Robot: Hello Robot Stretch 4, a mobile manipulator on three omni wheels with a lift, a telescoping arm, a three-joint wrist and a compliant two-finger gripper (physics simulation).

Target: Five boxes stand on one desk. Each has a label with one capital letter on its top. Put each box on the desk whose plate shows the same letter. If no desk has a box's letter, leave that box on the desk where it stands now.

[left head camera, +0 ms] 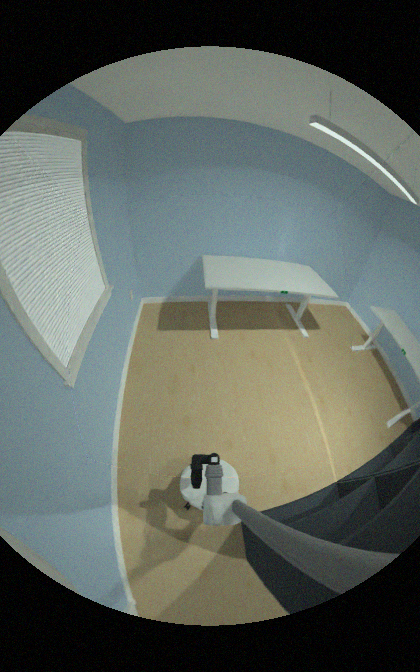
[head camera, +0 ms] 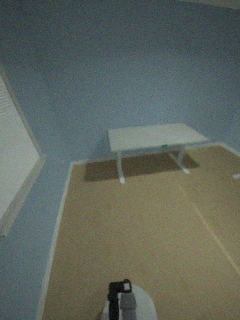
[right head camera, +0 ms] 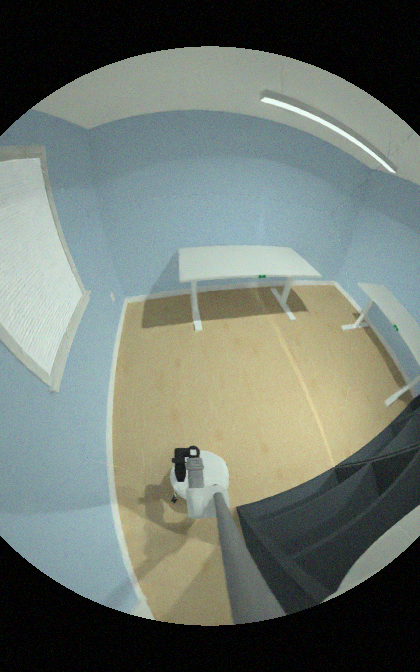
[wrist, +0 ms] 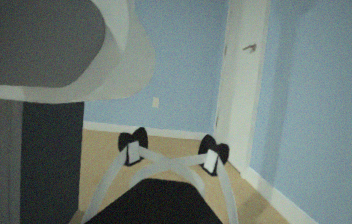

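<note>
A white desk [head camera: 150, 136] [left head camera: 260, 274] [right head camera: 240, 262] stands against the far wall. A small green plate [head camera: 164, 146] [left head camera: 284, 292] [right head camera: 262, 276] is on its front edge; its letter is too small to read. No boxes show on that desk top. A second white desk [left head camera: 400, 327] [right head camera: 390, 302] stands at the right wall, with a green plate [left head camera: 403, 352] [right head camera: 395, 328] on its edge, also unreadable. My gripper [wrist: 173, 143] is open and empty, its fingertips well apart, over the floor in the wrist view. None of the five boxes shows in these views.
A dark partition [left head camera: 320, 520] [right head camera: 310, 515] stands close on the right. A blue wall with a blind-covered window [head camera: 15, 145] [left head camera: 50, 240] [right head camera: 35, 260] runs along the left. A white door [wrist: 243, 85] shows in the wrist view.
</note>
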